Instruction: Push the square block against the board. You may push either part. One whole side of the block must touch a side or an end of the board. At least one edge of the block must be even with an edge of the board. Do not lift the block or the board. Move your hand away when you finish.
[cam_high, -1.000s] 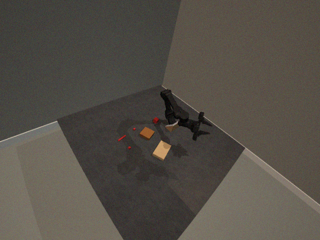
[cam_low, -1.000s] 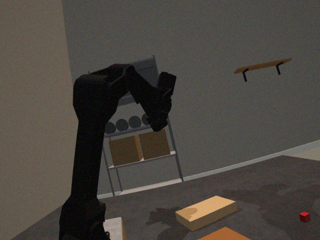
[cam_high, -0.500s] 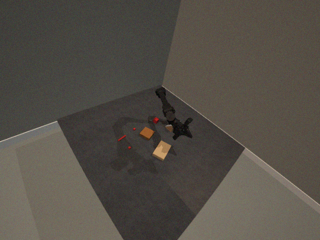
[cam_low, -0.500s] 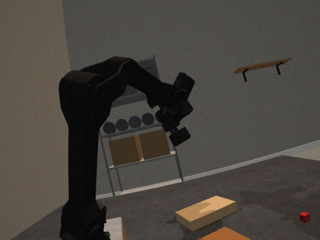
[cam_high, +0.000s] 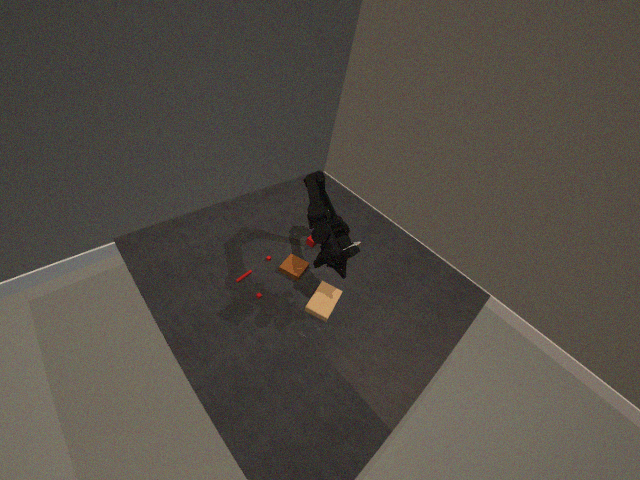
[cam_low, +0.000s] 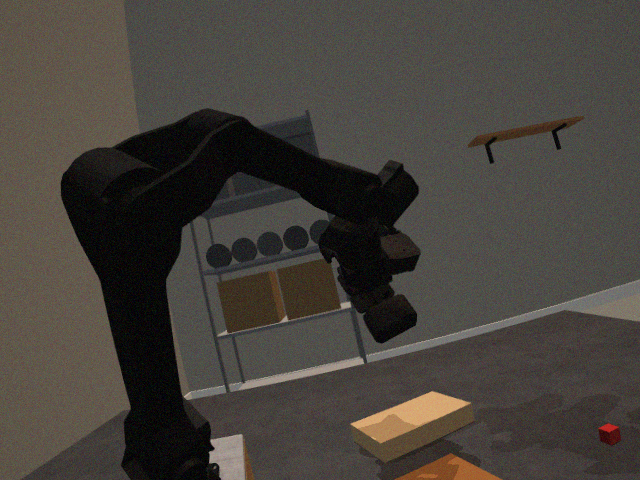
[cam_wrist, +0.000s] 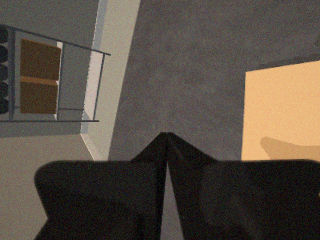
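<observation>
Right now my gripper tip is 20 mm short of the square block, 250 mm to the left of it and 180 mm above it. Also, from my gripper tip: red rod: 220 mm ahead, 330 mm to the right, 190 mm below; then board: 20 mm ahead, 40 mm to the right, 180 mm below.
</observation>
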